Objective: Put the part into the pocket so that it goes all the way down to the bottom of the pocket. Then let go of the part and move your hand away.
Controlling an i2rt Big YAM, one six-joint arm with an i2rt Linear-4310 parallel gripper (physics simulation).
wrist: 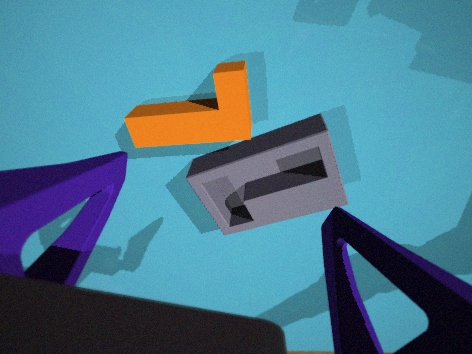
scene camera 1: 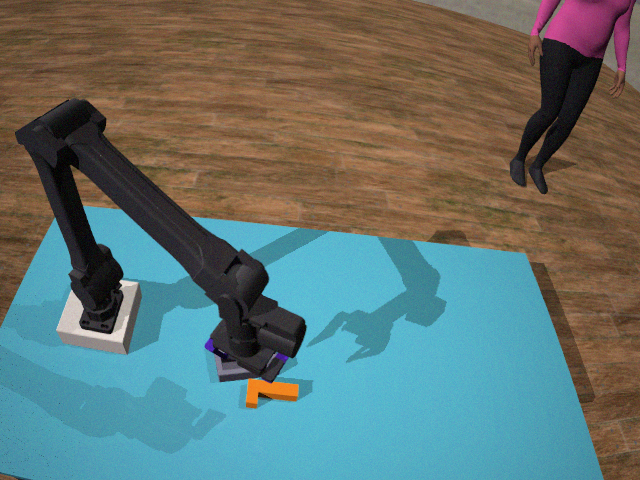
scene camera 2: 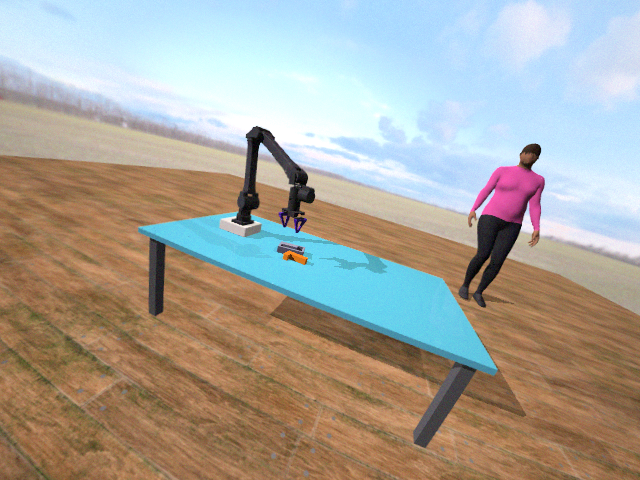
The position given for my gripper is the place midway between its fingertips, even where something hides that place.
Note:
My gripper (scene camera 1: 248, 368) is open and holds nothing. Also in view: an orange L-shaped part (scene camera 1: 256, 388). Also in view: a grey pocket block (wrist: 292, 171).
The orange L-shaped part shows as well in the wrist view (wrist: 228, 117). My gripper is seen too in the wrist view (wrist: 233, 192).

